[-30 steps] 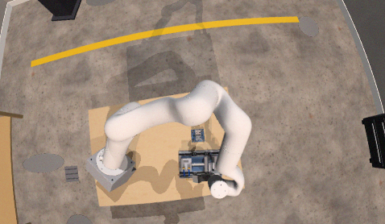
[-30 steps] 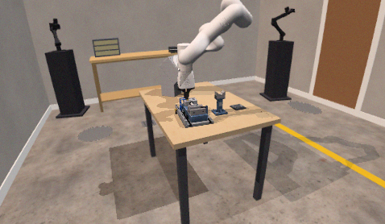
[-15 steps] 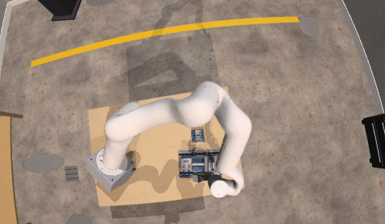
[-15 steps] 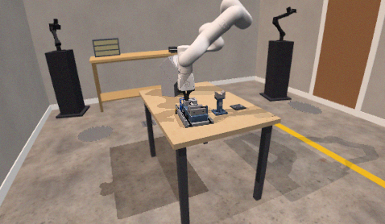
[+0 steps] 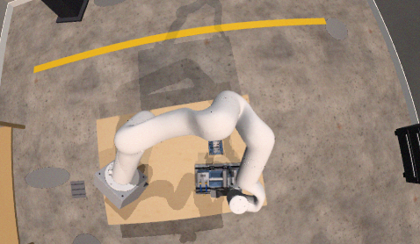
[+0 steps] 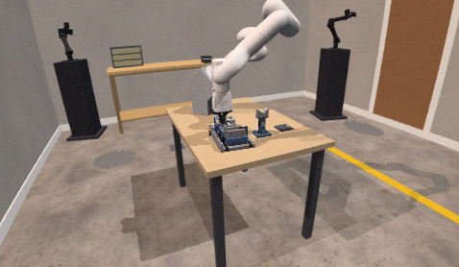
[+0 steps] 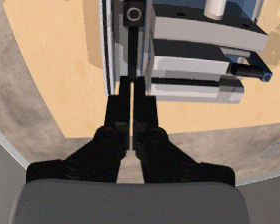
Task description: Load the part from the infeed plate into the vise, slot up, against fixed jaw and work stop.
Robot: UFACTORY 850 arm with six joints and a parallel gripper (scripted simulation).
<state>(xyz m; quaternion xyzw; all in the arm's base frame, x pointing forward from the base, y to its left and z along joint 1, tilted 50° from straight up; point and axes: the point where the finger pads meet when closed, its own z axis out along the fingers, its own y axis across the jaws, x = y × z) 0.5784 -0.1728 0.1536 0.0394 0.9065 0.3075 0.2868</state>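
Right now my hand is 50 mm to the right of the part and 50 mm above it. Round my hand: white cylinder rod 90 mm behind, 50 mm to the left, 70 mm below; then work stop 10 mm behind, 110 mm to the left, 60 mm below; then grey vise jaw 40 mm behind, 60 mm to the left, 70 mm below.
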